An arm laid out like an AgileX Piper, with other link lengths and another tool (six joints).
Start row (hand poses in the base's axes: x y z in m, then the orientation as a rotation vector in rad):
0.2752 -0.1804 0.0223 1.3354 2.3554 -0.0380
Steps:
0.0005 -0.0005 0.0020 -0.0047 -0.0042 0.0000
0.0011 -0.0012 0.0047 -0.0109 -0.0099 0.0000
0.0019 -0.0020 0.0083 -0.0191 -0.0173 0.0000
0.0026 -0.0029 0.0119 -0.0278 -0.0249 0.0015
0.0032 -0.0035 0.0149 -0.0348 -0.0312 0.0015
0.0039 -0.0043 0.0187 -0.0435 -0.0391 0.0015
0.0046 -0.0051 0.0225 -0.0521 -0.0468 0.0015
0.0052 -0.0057 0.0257 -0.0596 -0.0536 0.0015
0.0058 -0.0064 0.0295 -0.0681 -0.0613 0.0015
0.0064 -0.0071 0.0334 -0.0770 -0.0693 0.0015
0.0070 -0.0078 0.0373 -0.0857 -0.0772 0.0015
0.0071 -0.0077 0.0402 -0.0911 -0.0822 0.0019
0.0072 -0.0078 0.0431 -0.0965 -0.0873 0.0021
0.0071 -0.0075 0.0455 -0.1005 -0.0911 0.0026
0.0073 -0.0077 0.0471 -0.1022 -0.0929 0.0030
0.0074 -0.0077 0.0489 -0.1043 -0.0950 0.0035
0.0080 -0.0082 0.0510 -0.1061 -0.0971 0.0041
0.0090 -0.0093 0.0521 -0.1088 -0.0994 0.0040
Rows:
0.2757 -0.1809 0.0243 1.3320 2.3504 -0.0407
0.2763 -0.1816 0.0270 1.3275 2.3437 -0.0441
0.2771 -0.1824 0.0306 1.3216 2.3349 -0.0486
0.2778 -0.1833 0.0342 1.3136 2.3268 -0.0532
0.2784 -0.1839 0.0372 1.3085 2.3193 -0.0570
0.2791 -0.1847 0.0410 1.3022 2.3099 -0.0618
0.2798 -0.1855 0.0448 1.2960 2.3007 -0.0665
0.2804 -0.1861 0.0480 1.2906 2.2926 -0.0705
0.2810 -0.1868 0.0518 1.2845 2.2835 -0.0751
0.2816 -0.1875 0.0557 1.2780 2.2739 -0.0799
0.2822 -0.1882 0.0596 1.2717 2.2645 -0.0845
0.2823 -0.1881 0.0625 1.2674 2.2588 -0.0871
0.2824 -0.1882 0.0654 1.2632 2.2529 -0.0898
0.2823 -0.1879 0.0678 1.2597 2.2488 -0.0916
0.2825 -0.1881 0.0694 1.2579 2.2470 -0.0922
0.2826 -0.1881 0.0712 1.2558 2.2448 -0.0930
0.2832 -0.1886 0.0733 1.2536 2.2429 -0.0935
0.2842 -0.1897 0.0744 1.2518 2.2400 -0.0950

